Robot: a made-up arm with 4 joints.
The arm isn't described. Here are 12 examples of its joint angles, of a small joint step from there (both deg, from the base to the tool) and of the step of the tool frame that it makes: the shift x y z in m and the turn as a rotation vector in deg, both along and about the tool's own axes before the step.
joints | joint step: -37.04 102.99 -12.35 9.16 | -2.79 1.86 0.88 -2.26
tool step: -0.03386 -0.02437 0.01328 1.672 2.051 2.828
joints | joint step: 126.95 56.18 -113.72 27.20 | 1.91 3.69 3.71 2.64
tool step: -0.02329 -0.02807 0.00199 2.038 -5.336 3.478
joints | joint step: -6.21 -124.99 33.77 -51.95 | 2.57 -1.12 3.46 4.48
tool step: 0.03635 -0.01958 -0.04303 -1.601 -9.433 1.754
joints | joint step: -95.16 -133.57 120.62 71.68 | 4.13 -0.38 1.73 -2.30
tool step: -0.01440 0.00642 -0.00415 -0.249 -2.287 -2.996
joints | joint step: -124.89 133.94 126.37 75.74 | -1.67 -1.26 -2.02 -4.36
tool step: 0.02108 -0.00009 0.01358 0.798 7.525 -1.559
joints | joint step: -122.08 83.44 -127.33 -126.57 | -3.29 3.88 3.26 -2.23
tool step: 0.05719 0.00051 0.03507 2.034 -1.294 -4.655
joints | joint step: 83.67 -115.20 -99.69 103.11 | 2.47 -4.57 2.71 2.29
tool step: -0.01720 0.01987 -0.03177 -4.321 -6.137 2.653
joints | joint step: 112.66 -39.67 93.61 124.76 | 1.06 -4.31 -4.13 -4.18
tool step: 0.02055 -0.01237 0.01476 3.170 9.096 -3.011
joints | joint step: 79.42 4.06 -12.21 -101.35 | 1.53 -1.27 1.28 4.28
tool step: 0.01063 0.00742 0.00563 0.536 -4.032 -1.155
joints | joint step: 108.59 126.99 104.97 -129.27 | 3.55 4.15 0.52 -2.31
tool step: 0.03174 0.02909 0.04680 4.927 -0.449 -0.729
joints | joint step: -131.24 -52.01 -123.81 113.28 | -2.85 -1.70 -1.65 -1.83
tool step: 0.00134 0.00133 -0.00938 -1.178 1.758 -2.581
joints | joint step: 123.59 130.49 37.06 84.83 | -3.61 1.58 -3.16 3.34
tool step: 0.05518 -0.00917 0.01663 1.465 2.202 -2.777
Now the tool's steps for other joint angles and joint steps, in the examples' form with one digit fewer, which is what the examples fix.
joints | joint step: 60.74 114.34 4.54 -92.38 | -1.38 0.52 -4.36 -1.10
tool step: -0.0441 -0.0124 0.0018 -1.26 6.03 0.51
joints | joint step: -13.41 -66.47 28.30 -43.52 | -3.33 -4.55 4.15 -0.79
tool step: 0.0426 0.0108 -0.0619 -3.70 -4.56 -4.08
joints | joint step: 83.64 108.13 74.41 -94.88 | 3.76 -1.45 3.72 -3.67
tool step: 0.0714 0.0080 -0.0001 -0.10 -1.17 -3.87
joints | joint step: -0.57 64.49 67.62 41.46 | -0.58 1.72 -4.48 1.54
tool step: 0.0290 0.0061 0.0200 -0.02 2.70 -1.80
